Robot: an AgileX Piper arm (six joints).
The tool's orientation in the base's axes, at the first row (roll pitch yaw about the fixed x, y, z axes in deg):
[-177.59, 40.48, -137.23]
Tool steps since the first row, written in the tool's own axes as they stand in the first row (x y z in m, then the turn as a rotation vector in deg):
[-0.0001, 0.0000, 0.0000, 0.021, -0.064, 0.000]
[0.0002, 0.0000, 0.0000, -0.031, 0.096, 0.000]
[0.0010, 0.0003, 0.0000, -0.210, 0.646, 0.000]
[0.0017, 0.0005, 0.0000, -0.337, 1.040, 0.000]
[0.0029, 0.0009, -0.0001, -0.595, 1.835, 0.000]
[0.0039, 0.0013, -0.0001, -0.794, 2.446, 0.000]
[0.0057, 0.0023, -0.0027, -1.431, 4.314, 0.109]
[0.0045, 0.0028, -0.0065, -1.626, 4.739, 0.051]
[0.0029, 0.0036, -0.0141, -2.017, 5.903, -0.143]
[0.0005, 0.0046, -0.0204, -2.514, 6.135, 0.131]
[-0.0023, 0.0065, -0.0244, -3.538, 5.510, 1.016]
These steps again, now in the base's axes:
[0.0001, 0.0001, 0.0001, 0.030, -0.059, -0.012]
[-0.0001, -0.0001, -0.0001, -0.046, 0.088, 0.017]
[-0.0008, -0.0003, -0.0007, -0.308, 0.594, 0.116]
[-0.0013, -0.0005, -0.0011, -0.497, 0.956, 0.186]
[-0.0023, -0.0009, -0.0018, -0.876, 1.687, 0.328]
[-0.0031, -0.0011, -0.0025, -1.167, 2.249, 0.437]
[-0.0061, -0.0023, -0.0017, -1.986, 4.028, 0.708]
[-0.0076, -0.0029, 0.0019, -2.187, 4.424, 0.865]
[-0.0111, -0.0046, 0.0087, -2.833, 5.422, 1.229]
[-0.0136, -0.0052, 0.0150, -2.570, 5.966, 1.336]
[-0.0153, -0.0039, 0.0198, -1.140, 6.387, 1.348]

